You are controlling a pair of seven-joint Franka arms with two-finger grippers.
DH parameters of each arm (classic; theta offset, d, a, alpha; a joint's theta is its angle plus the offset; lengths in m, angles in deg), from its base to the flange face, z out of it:
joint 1: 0 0.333 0 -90
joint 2: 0 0 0 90
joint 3: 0 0.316 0.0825 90
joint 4: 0 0 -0.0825 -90
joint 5: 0 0.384 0 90
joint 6: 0 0 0.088 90
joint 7: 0 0.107 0 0
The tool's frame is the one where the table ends.
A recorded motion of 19 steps. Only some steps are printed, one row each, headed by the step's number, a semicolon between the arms.
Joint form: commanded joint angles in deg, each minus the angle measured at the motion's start. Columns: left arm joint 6, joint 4, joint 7, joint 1, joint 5, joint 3, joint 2; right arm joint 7, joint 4, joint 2, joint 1, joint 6, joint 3, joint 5.
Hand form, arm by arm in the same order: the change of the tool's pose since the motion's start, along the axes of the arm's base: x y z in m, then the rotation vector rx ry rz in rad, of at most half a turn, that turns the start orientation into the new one. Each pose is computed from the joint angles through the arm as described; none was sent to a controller.
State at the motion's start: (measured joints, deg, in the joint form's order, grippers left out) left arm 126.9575 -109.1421 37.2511 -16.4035 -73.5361 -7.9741 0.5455; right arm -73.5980 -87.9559 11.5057 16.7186 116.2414 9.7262 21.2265
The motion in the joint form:
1: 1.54 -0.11 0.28 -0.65 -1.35 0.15 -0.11; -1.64 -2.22 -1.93 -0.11 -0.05 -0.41 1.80
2: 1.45 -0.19 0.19 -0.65 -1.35 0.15 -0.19; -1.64 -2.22 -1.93 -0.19 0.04 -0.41 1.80
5: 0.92 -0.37 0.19 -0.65 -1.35 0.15 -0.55; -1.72 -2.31 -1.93 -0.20 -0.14 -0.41 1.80
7: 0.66 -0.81 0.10 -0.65 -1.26 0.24 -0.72; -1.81 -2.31 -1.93 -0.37 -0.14 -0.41 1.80
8: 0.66 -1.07 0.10 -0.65 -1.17 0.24 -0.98; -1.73 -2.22 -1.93 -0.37 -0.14 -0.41 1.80
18: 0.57 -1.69 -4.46 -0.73 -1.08 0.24 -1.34; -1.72 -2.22 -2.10 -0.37 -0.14 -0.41 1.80
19: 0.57 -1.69 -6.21 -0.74 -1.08 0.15 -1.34; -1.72 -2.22 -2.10 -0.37 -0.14 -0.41 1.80
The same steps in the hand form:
1: -0.0004 -0.0020 0.0014 -0.0143 -0.0055 0.0216; -0.0081 -0.0060 0.0022 0.0158 0.0035 0.0126
2: -0.0009 -0.0020 0.0015 -0.0147 -0.0036 0.0208; -0.0076 -0.0069 0.0024 0.0163 0.0021 0.0106
5: -0.0034 -0.0024 0.0034 -0.0169 -0.0032 0.0124; -0.0079 -0.0069 0.0012 0.0144 0.0056 0.0130
7: -0.0047 -0.0015 0.0010 -0.0142 0.0034 0.0100; -0.0070 -0.0086 0.0012 0.0143 0.0049 0.0114
8: -0.0060 -0.0010 0.0013 -0.0123 0.0026 0.0095; -0.0069 -0.0086 0.0020 0.0151 0.0041 0.0101
18: -0.0089 -0.0010 -0.0007 -0.0190 0.0782 0.0389; -0.0076 -0.0088 0.0039 0.0159 0.0013 0.0100
19: -0.0094 -0.0019 -0.0007 -0.0229 0.1058 0.0497; -0.0076 -0.0088 0.0039 0.0159 0.0013 0.0100

